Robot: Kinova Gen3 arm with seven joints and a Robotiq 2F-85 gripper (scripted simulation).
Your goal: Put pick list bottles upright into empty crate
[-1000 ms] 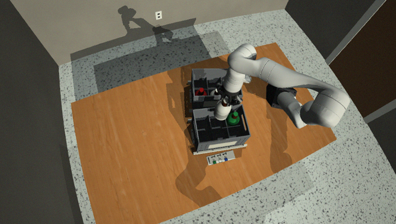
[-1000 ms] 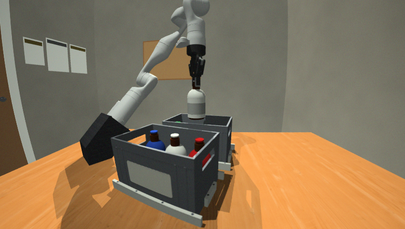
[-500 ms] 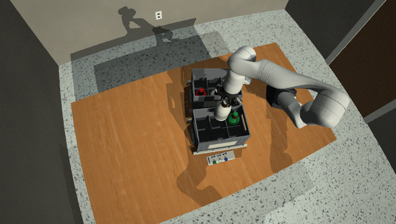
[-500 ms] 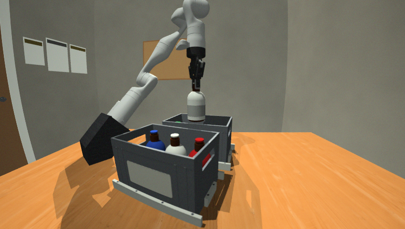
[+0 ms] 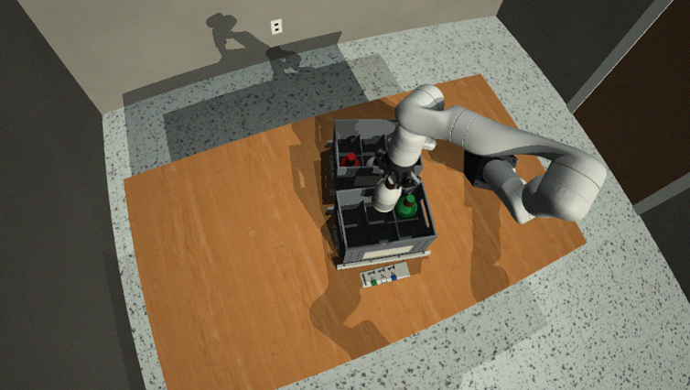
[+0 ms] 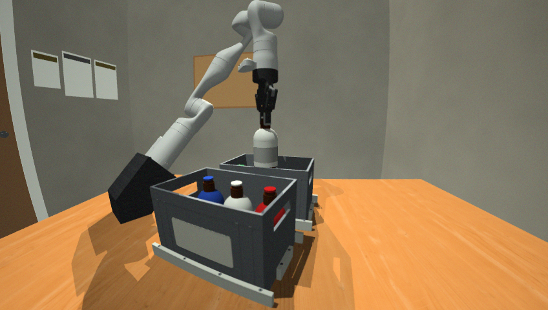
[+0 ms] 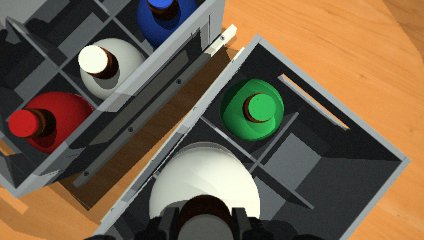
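Right now the green bottle is 9 cm behind my hand and 22 cm below it. Round my hand: red bottle (6 cm ahead, 17 cm to the right, 22 cm below); then blue bottle (12 cm behind, 14 cm to the right, 22 cm below); then pick list (2 cm ahead, 18 cm to the left, 31 cm below).
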